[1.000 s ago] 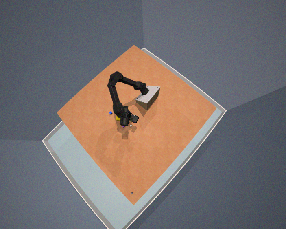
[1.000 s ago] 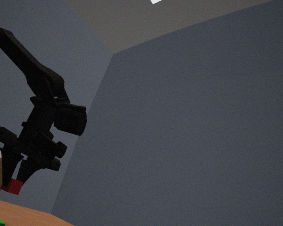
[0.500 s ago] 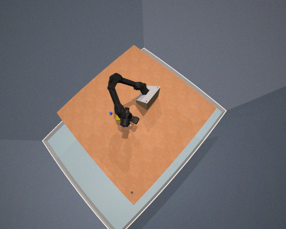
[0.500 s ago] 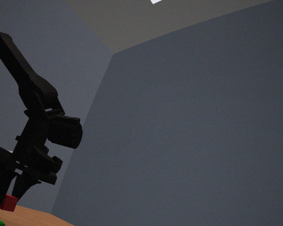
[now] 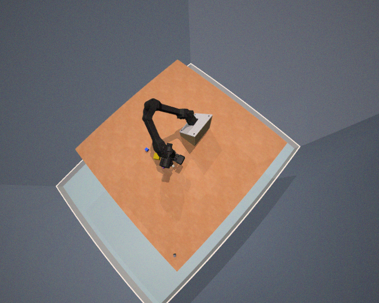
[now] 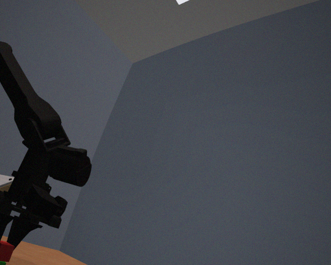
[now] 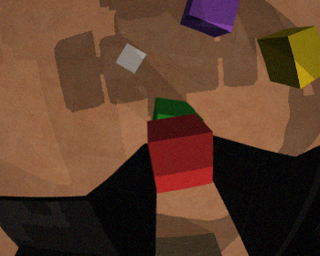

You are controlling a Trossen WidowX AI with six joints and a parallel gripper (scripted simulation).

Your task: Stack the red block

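Right now my gripper tip is 10 mm below the red block. Round my gripper tip: purple block 90 mm ahead, 50 mm below, 40 mm to the right; tiny white block 60 mm below, 50 mm ahead, 30 mm to the left; yellow block 120 mm to the right, 60 mm ahead, 40 mm below.
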